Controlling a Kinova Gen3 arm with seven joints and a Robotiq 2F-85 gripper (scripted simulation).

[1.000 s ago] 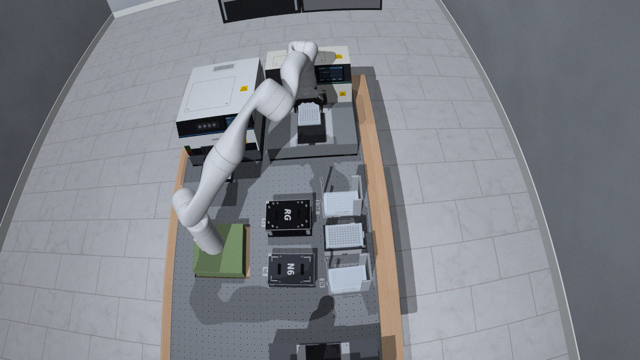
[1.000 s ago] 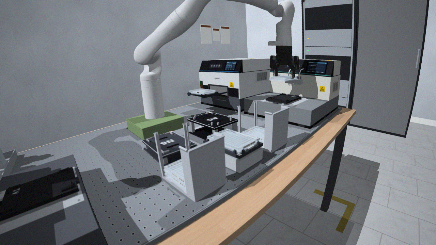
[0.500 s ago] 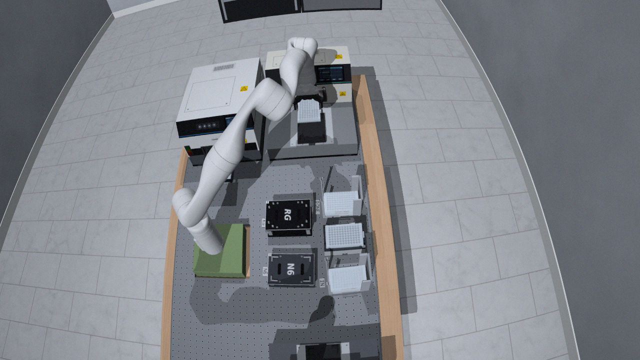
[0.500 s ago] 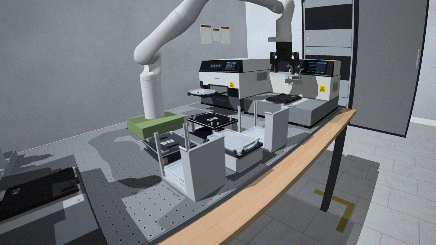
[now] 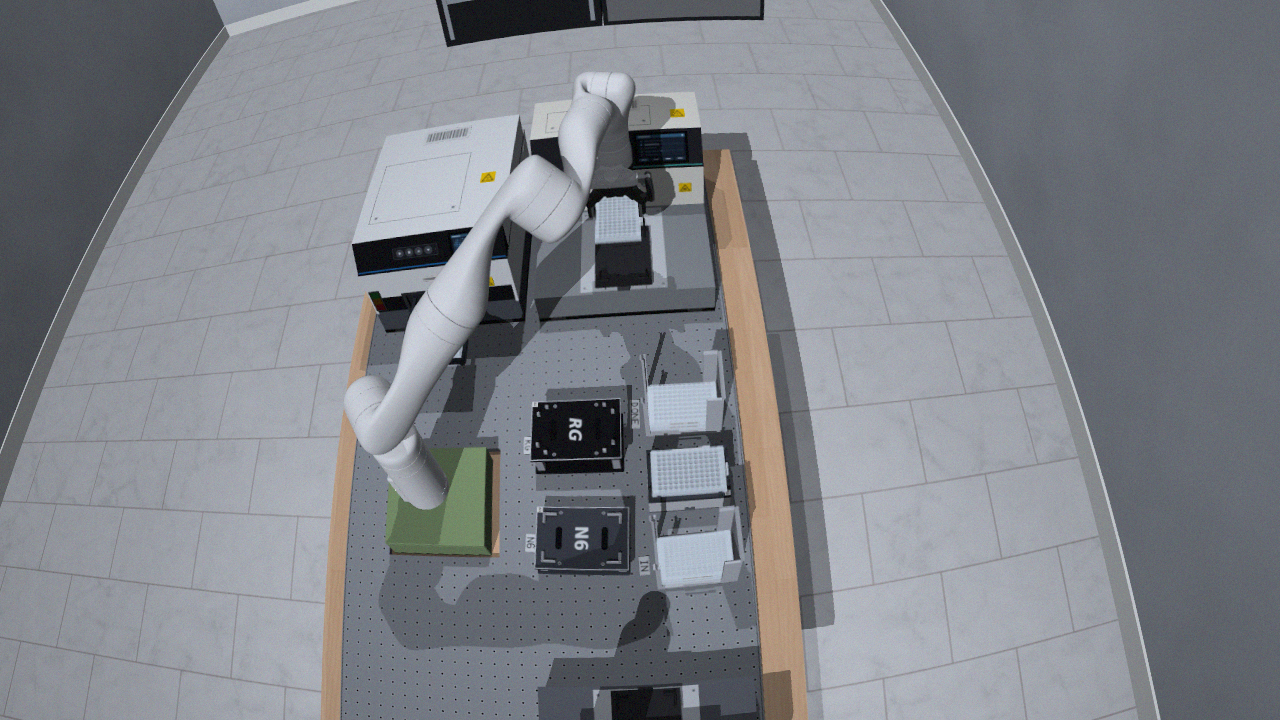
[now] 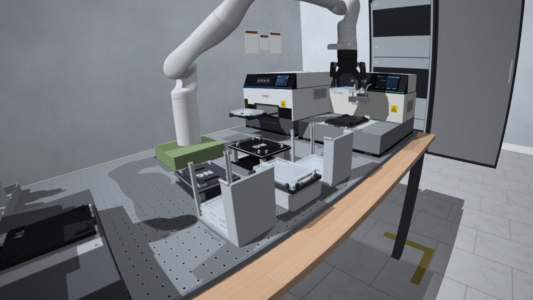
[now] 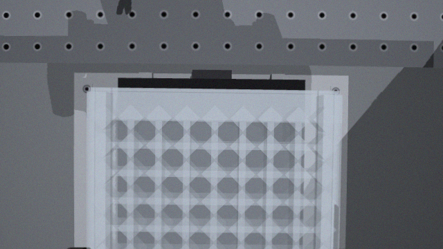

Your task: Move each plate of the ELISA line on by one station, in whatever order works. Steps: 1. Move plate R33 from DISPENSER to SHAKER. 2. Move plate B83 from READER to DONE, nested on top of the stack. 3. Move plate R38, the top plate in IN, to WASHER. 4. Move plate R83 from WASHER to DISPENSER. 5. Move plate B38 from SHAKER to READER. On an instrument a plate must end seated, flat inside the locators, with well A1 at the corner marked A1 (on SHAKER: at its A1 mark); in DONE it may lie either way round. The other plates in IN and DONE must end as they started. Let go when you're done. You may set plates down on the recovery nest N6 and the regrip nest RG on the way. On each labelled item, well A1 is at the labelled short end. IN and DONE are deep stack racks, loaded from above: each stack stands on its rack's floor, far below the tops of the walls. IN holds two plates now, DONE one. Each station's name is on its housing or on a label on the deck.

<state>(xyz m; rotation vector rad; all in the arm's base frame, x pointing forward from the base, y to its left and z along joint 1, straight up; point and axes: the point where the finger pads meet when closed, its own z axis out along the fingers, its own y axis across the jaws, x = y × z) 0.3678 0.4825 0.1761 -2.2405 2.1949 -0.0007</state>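
Right now the plate R83 is 1 cm below my hand. The rest, counted from my hand: plate B83: 11 cm ahead, 31 cm to the right, 19 cm below; then washer nest: 13 cm below; then washer head: 10 cm to the left, 6 cm below.
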